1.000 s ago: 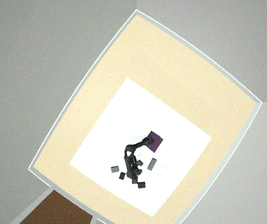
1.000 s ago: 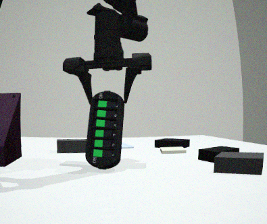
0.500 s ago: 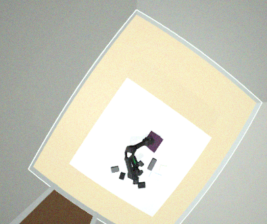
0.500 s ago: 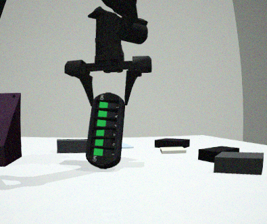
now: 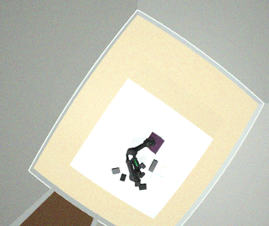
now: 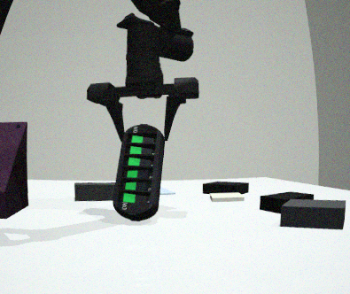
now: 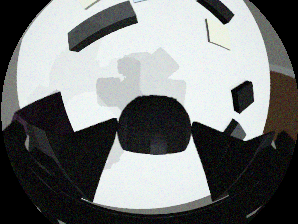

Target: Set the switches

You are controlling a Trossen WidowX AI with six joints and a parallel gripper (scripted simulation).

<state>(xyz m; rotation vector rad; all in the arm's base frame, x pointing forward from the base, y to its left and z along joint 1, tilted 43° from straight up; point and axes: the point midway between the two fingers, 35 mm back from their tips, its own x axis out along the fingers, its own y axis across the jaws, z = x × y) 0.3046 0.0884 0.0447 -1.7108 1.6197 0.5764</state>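
My gripper tip is now 90 mm past the grey block, 170 mm to the right of it and 110 mm above it. From my gripper tip the other things lie so: black block 260 mm ahead, 10 mm to the right, 110 mm below; cream plate 180 mm ahead, 150 mm to the left, 120 mm below; light blue piece 10 mm ahead, 310 mm to the left, 120 mm below.
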